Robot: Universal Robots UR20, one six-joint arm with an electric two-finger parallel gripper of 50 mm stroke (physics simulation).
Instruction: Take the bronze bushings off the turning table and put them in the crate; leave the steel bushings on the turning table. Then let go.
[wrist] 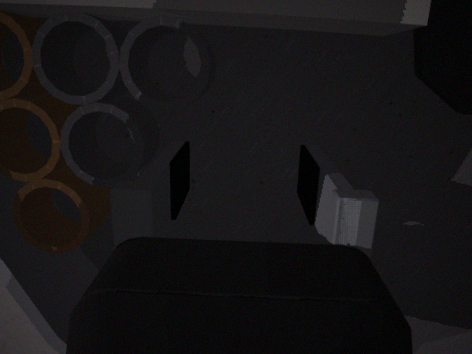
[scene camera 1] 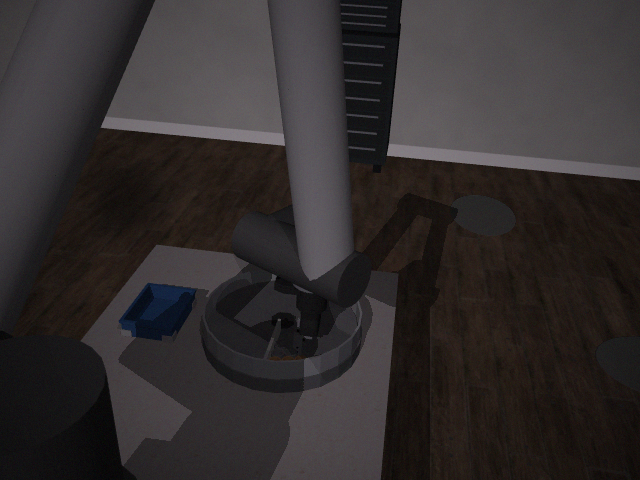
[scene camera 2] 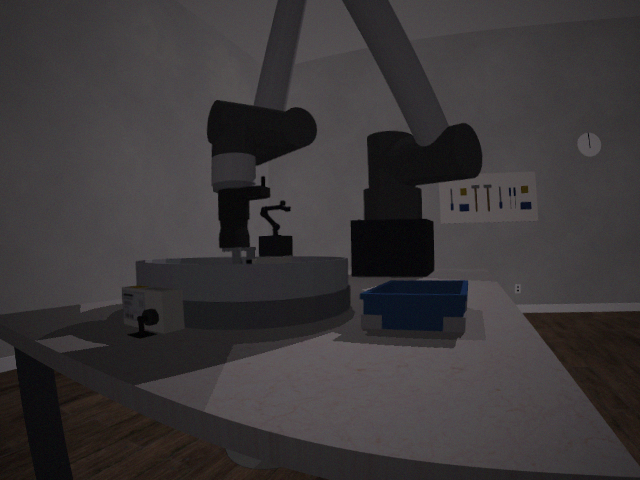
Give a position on a turning table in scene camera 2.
212, 293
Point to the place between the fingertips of the gripper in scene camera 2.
At 244, 275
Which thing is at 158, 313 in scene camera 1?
A blue crate.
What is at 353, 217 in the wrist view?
The gripper.
